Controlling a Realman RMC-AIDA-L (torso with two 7-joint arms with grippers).
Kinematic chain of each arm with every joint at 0, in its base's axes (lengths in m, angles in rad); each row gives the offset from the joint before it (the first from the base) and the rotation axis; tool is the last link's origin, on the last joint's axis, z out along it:
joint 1: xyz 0 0 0.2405 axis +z
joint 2: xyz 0 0 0 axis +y
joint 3: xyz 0 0 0.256 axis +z
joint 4: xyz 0 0 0 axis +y
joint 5: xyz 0 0 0.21 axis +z
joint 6: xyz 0 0 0 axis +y
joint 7: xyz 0 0 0.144 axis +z
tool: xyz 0 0 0
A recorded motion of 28 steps. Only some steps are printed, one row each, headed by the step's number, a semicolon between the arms.
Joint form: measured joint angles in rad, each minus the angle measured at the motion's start. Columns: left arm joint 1, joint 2, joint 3, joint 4, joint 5, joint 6, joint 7; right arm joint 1, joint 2, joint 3, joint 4, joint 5, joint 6, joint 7.
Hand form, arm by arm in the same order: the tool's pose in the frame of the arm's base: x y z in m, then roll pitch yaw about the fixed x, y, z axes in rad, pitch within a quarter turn. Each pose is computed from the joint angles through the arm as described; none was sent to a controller.
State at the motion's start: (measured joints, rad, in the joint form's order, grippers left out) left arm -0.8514 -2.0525 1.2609 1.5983 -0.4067 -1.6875 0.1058; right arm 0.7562 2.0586 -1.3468 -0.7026 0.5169 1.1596 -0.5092
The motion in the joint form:
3: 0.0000 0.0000 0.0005 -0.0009 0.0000 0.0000 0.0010; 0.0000 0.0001 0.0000 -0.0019 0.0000 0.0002 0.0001
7: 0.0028 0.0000 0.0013 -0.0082 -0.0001 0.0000 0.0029; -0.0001 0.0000 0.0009 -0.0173 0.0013 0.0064 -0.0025
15: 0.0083 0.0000 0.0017 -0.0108 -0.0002 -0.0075 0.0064; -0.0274 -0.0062 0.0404 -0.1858 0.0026 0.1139 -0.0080
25: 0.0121 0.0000 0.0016 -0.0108 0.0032 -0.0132 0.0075; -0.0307 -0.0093 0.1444 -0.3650 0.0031 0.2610 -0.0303
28: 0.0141 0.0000 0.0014 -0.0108 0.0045 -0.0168 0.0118; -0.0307 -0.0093 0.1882 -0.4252 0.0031 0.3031 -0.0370
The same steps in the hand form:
3: -0.0711 0.3916 0.0688 -2.4765 -0.1283 0.8302; 0.2607 0.3808 -0.0492 -2.5933 -0.1547 -1.0285
7: -0.0736 0.3916 0.0677 -2.4782 -0.1230 0.8375; 0.2573 0.3825 -0.0478 -2.5954 -0.1515 -1.0168
15: -0.0768 0.3904 0.0671 -2.4800 -0.1134 0.8469; 0.2345 0.3890 -0.0253 -2.6149 -0.1169 -0.9651
25: -0.0791 0.3897 0.0672 -2.4776 -0.1083 0.8539; 0.2055 0.3950 0.0086 -2.6431 -0.0628 -0.9119
28: -0.0804 0.3892 0.0673 -2.4767 -0.1030 0.8551; 0.1967 0.3968 0.0221 -2.6451 -0.0319 -0.8949

